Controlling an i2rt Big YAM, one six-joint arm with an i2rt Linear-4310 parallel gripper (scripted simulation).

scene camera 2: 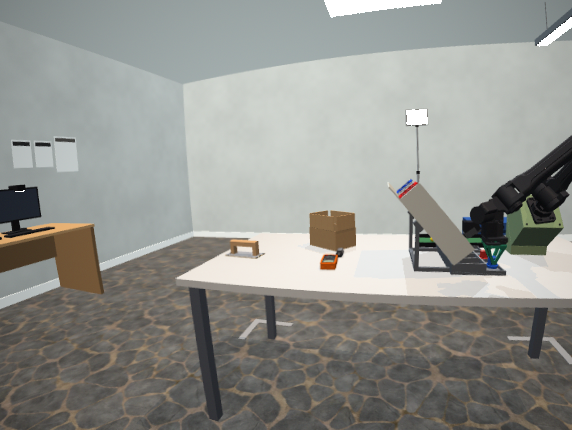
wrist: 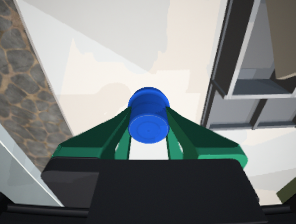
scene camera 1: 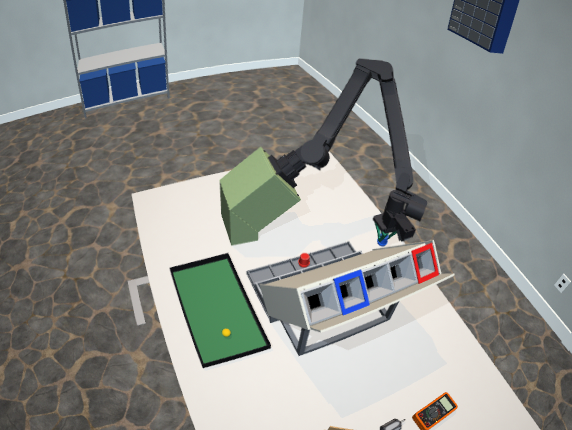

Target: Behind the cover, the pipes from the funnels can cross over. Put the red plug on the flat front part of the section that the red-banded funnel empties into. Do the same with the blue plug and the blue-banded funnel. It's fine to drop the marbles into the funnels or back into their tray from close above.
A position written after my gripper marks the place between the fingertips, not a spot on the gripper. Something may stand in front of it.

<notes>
I see my gripper (wrist: pixel 148 112), a cardboard box (scene camera 2: pixel 336 231) and a green tray (scene camera 1: pixel 213 298).
The wrist view does not show the cardboard box: it is out of frame. The wrist view misses the green tray: it is out of frame.
</notes>
